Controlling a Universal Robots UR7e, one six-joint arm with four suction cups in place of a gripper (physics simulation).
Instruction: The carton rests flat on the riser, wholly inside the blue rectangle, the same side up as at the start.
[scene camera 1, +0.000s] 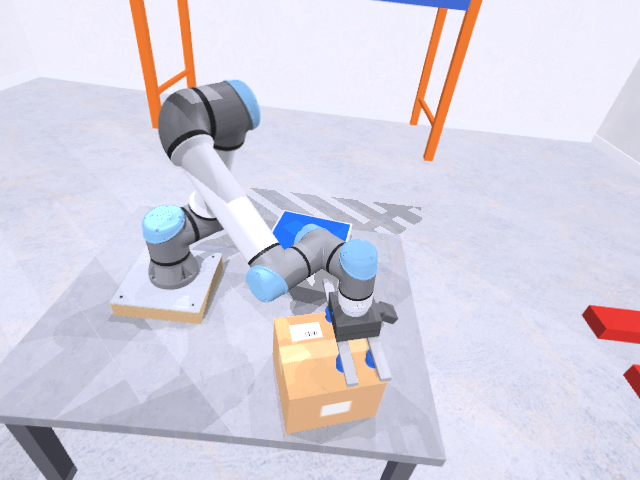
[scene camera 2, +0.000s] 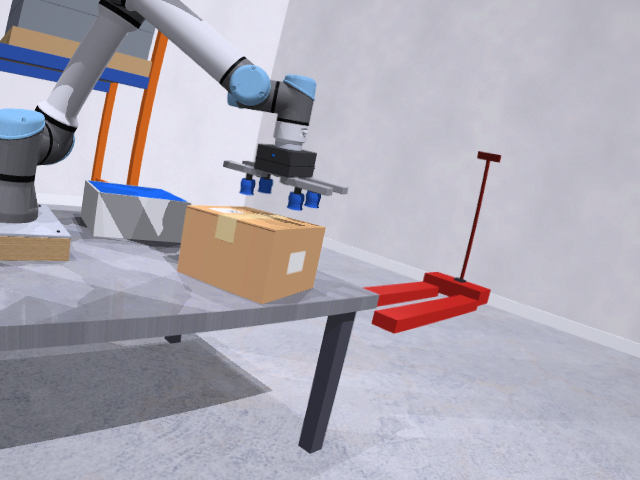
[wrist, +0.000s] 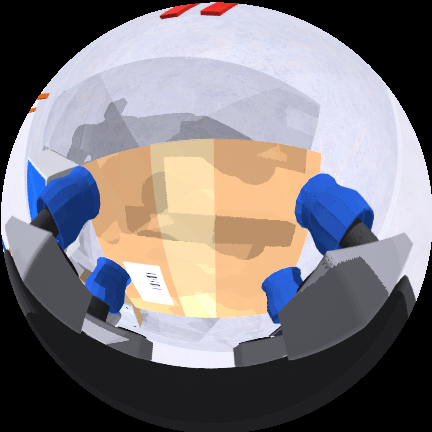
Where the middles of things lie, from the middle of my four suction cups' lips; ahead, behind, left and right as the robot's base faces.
Now: the cardboard carton (scene camera 2: 261, 256) 13 cm below my suction cup and 5 cm behind it. From my suction cup the other things lie so: riser with blue rectangle (scene camera 2: 111, 210) (51 cm to the left, 14 cm below, 6 cm behind).
